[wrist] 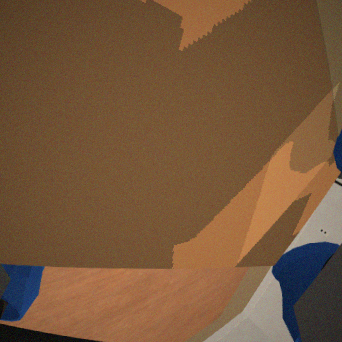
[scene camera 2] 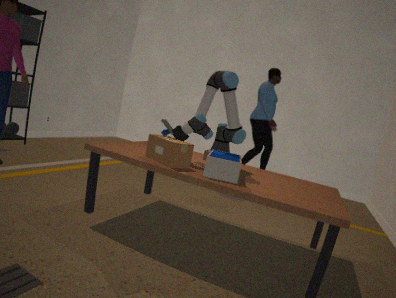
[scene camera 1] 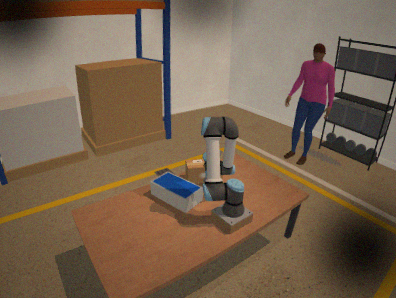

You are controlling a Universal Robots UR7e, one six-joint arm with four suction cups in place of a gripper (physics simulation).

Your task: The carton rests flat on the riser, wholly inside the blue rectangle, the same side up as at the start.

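Frame: origin at the arm's base, x ahead, y left, z up, level; metres.
Seen in the pictures: arm's base, origin of the base link: (scene camera 1: 233, 210).
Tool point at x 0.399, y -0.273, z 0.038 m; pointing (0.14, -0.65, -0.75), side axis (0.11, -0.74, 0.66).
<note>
Offsets run from my tool point to a thing's top centre. Level surfaces: height alone.
The brown carton {dx +0.119, dy +0.049, dz +0.036 m} (scene camera 1: 194, 171) (scene camera 2: 169, 152) sits near the far edge of the wooden table {dz -0.114 m} (scene camera 1: 127, 240) (scene camera 2: 288, 192), and it fills most of the wrist view (wrist: 136, 136). My suction gripper (scene camera 2: 166, 130) presses on the carton's top with suction holding it. The arm hides the gripper in scene camera 1. Blue suction cups (wrist: 20, 292) (wrist: 302, 271) show at the lower corners of the wrist view. The grey riser {dx +0.057, dy +0.404, dz +0.006 m} (scene camera 1: 172, 198) (scene camera 2: 222, 170) stands beside the carton. The blue rectangle {dx +0.057, dy +0.404, dz +0.006 m} (scene camera 1: 175, 185) (scene camera 2: 223, 155) on the riser's top is bare.
The robot base (scene camera 1: 231, 217) stands on the table beside the riser. A person in pink (scene camera 1: 312, 96) (scene camera 2: 7, 48) stands by the black shelf rack (scene camera 1: 389, 106). A person in light blue (scene camera 2: 263, 118) walks behind the table. A big cardboard box (scene camera 1: 121, 99) and blue rack post (scene camera 1: 166, 64) stand at the back.
</note>
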